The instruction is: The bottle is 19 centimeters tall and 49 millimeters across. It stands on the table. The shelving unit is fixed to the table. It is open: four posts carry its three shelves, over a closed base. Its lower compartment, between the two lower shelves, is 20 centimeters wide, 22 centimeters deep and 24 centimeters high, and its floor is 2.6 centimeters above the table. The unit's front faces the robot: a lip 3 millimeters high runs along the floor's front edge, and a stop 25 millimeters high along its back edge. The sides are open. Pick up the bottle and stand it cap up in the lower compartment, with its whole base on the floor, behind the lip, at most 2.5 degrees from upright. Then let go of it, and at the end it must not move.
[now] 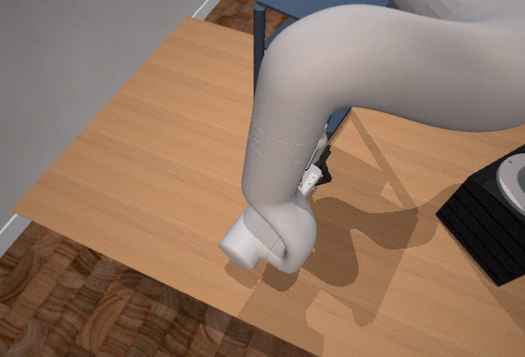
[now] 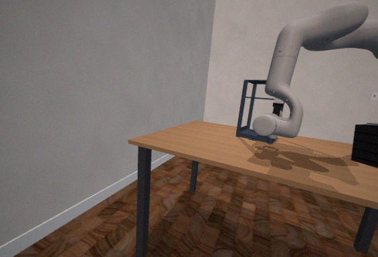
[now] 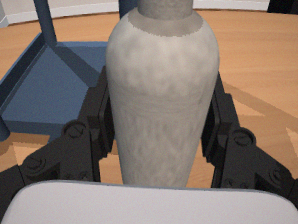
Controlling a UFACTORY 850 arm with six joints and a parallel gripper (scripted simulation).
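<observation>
The shelving unit lies 30 mm ahead of my hand, 230 mm to the right of it and 30 mm above it. Round my hand: bottle: 20 mm above.
</observation>
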